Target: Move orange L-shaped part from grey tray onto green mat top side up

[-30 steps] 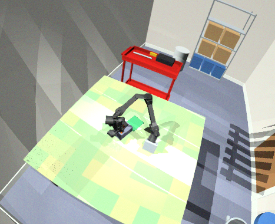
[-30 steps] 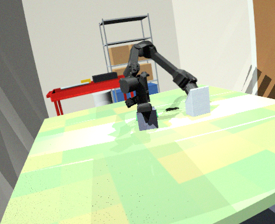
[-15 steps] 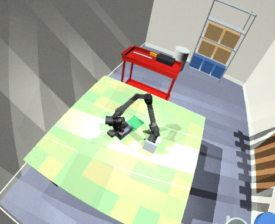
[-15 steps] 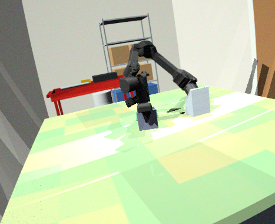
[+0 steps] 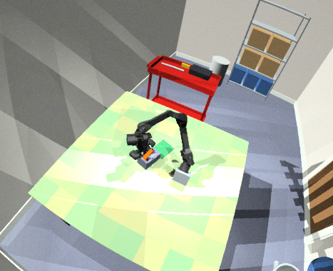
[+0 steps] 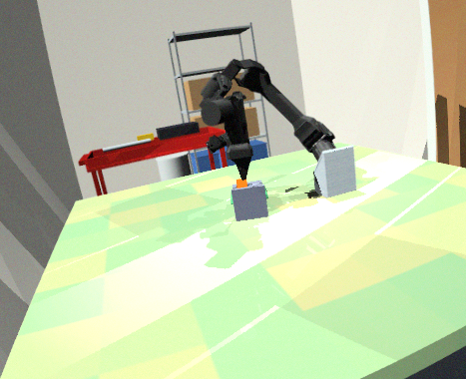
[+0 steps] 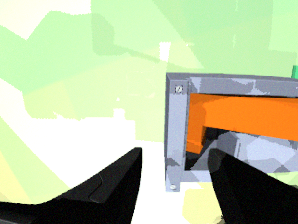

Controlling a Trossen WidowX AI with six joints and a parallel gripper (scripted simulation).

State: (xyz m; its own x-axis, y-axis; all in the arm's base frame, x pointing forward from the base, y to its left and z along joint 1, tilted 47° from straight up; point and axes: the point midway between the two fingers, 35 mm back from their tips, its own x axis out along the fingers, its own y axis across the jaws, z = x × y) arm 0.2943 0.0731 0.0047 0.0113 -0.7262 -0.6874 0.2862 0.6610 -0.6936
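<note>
My gripper tip is now 70 mm above the orange l-shaped part, 50 mm to the left of it and 20 mm past it. The rest, counted from my gripper tip: green mat: 220 mm to the right, 130 mm below, 70 mm behind.
</note>
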